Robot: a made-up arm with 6 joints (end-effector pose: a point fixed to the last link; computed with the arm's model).
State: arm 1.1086 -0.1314 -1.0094 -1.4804 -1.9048 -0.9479
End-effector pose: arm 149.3 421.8 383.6 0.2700 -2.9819 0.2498
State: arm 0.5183 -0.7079 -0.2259 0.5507 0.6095 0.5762
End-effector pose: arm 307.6 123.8 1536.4 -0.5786 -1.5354 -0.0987
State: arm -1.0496 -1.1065 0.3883 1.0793 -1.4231 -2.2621
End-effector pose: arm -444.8 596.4 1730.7 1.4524 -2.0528 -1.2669
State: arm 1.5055 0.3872 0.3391 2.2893 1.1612 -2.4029
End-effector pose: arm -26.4 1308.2 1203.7 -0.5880 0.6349 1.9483
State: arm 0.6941 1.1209 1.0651 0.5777 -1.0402 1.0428
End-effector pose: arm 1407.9 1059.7 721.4 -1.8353 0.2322 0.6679
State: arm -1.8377 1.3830 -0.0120 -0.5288 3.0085 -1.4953
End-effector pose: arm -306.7 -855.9 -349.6 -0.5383 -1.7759 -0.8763
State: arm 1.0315 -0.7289 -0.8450 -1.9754 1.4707 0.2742
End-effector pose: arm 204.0 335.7 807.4 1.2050 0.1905 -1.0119
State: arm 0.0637 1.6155 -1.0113 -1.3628 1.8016 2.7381
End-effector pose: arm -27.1 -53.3 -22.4 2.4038 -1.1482 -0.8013
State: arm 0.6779 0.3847 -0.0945 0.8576 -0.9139 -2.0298
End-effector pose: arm 1048.8 698.2 777.9 0.4115 0.7238 -0.8954
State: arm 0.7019 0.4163 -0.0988 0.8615 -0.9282 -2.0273
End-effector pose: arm 1039.0 728.9 735.4 0.3588 0.7366 -0.8982
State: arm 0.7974 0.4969 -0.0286 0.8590 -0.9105 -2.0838
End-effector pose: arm 1003.5 862.4 697.9 0.3742 0.7548 -0.8219
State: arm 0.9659 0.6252 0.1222 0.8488 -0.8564 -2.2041
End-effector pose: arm 901.7 1096.8 663.2 0.4667 0.7992 -0.6622
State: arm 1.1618 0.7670 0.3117 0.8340 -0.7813 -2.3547
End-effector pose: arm 714.9 1347.4 632.3 0.5971 0.8901 -0.4656
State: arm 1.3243 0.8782 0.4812 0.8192 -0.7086 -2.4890
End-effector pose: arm 508.2 1522.8 618.8 0.7183 1.0070 -0.2948
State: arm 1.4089 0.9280 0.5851 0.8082 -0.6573 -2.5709
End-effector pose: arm 384.6 1599.9 636.9 0.8086 1.0952 -0.1910
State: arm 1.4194 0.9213 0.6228 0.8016 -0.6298 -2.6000
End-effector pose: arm 368.8 1611.1 683.5 0.8749 1.1292 -0.1487
